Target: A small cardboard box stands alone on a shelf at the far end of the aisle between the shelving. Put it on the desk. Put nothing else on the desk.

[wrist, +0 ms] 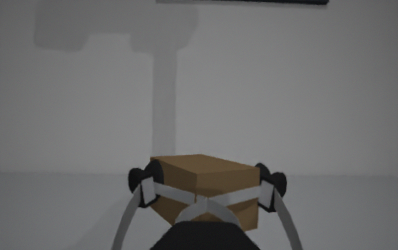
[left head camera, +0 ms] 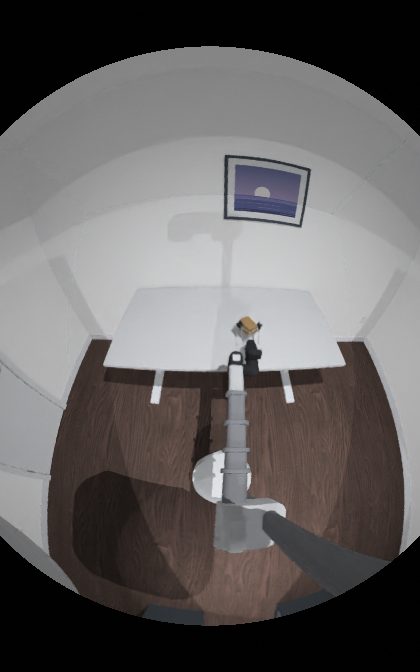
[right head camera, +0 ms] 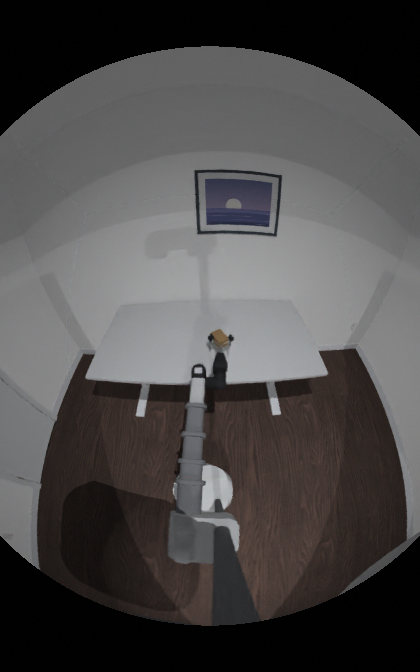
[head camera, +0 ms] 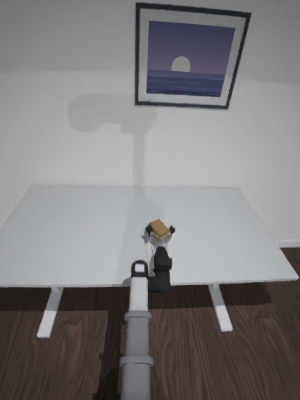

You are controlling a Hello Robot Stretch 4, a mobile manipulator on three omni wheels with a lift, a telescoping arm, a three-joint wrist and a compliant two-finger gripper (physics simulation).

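Frame: origin at the robot's base, x right, y ahead, z up, level; millimetres.
Where they show: gripper, between the fingertips: (head camera: 160,226).
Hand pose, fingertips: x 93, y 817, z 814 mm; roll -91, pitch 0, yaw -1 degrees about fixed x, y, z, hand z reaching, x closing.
After its pixels a point has its place.
The small cardboard box (head camera: 159,227) {x 87, y 789, z 833 mm} (left head camera: 248,324) (right head camera: 219,337) (wrist: 225,186) {x 106, y 754, z 822 mm} is brown and sits between the two fingertips of my gripper (head camera: 160,230) {x 93, y 817, z 814 mm} (left head camera: 249,326) (right head camera: 220,338) (wrist: 206,176) {x 93, y 817, z 814 mm}, which is shut on it. The box is turned so that one upright edge faces the wrist camera. Gripper and box are over the white desk (head camera: 75,230) {x -360, y 887, z 692 mm} (left head camera: 165,325) (right head camera: 145,340) (wrist: 345,215) {x 363, y 1029, z 692 mm}, a little right of its middle and in from the front edge. A shadow lies on the desk close by to their left. The box's underside is hidden, and I cannot tell the exact gap below it.
A wall with a framed sunset picture (head camera: 192,57) {x 233, y 1350, z 1493 mm} (left head camera: 267,190) (right head camera: 238,203) stands behind the desk. My extended arm (head camera: 137,335) {x 0, y 298, z 924 mm} (left head camera: 236,430) (right head camera: 192,442) reaches across the desk's front edge. Side walls stand left and right. Dark edges (left head camera: 174,615) show at the bottom of the left head view.
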